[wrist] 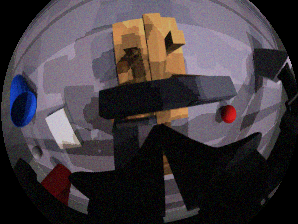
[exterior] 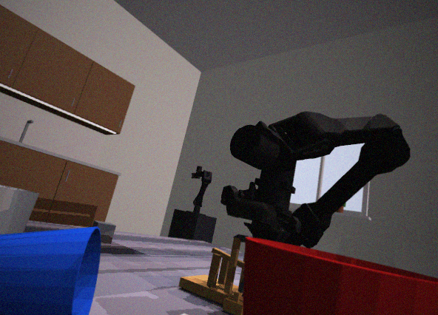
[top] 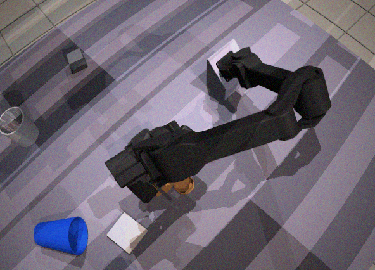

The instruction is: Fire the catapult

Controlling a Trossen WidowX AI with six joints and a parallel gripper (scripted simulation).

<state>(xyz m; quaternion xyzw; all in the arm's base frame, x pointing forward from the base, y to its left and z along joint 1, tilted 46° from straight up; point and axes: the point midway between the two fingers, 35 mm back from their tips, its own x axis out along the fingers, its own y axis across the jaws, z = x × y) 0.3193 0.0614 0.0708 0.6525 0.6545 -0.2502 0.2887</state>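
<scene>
Right now my gripper tip is 1 cm short of the wooden catapult, 2 cm to the left of it and 1 cm above it. Also, from my gripper tip: red ball 13 cm behind, 2 cm to the left, 4 cm below; then white tile 18 cm ahead, 2 cm to the left, 6 cm below; then red container 28 cm ahead, 16 cm to the left, 3 cm below.
</scene>
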